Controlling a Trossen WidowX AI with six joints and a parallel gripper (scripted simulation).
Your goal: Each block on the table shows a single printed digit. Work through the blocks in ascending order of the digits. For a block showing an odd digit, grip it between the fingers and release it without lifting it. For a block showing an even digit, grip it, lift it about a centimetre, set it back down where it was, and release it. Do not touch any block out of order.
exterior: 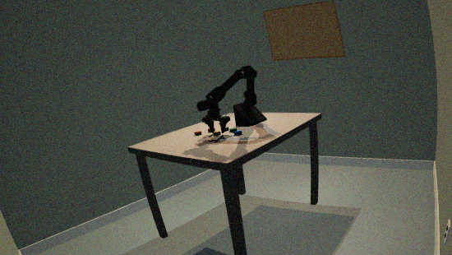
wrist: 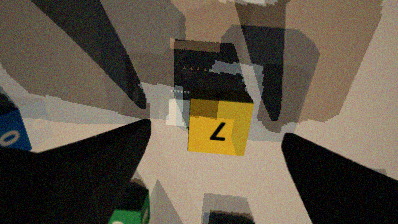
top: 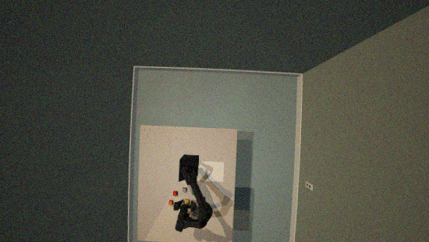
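Now: gripper tip 1 cm short of the yellow block. The rest, counted from my gripper tip: grey block 10 cm behind, 4 cm to the right; green block 8 cm behind, 5 cm to the left; red block 12 cm to the right, 5 cm behind.
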